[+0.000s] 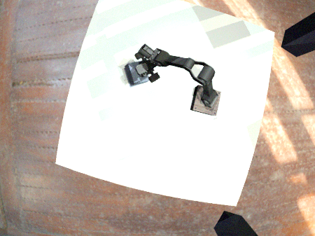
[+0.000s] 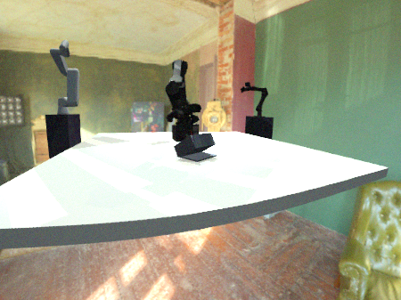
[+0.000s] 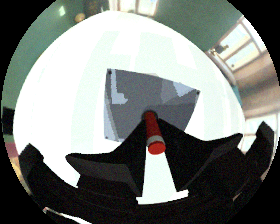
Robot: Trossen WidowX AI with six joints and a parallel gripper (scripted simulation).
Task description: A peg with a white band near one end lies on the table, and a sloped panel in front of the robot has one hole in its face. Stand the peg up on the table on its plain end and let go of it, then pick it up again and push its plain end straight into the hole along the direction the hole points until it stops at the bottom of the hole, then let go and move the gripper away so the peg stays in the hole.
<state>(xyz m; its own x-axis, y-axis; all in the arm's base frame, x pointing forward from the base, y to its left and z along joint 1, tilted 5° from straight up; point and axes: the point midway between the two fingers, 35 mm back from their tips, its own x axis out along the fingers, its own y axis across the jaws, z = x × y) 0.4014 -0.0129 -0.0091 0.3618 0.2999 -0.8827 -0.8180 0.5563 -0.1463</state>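
My gripper tip is now 20 mm short of the sloped panel, 10 mm to the right of it and 40 mm above it. Round my gripper tip: red peg: 10 mm behind, 10 mm to the right, 10 mm above.
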